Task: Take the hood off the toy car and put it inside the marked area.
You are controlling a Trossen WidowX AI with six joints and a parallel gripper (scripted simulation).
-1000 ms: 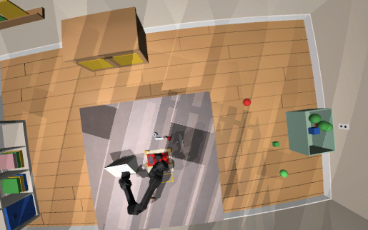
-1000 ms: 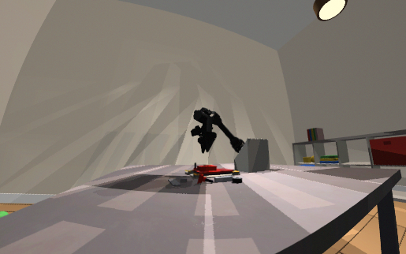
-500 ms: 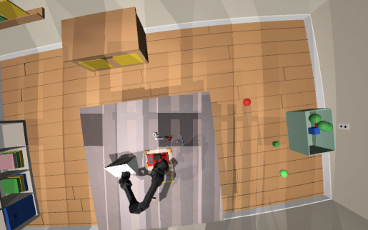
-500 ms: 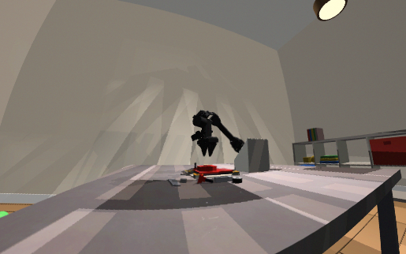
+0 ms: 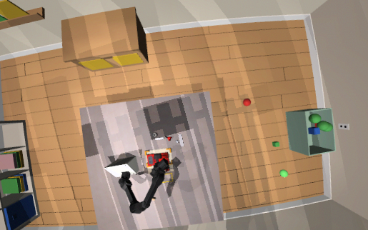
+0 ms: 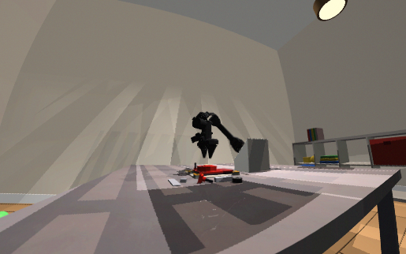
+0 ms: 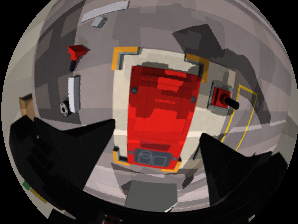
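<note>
The hood is 5 cm below my gripper tip.
</note>
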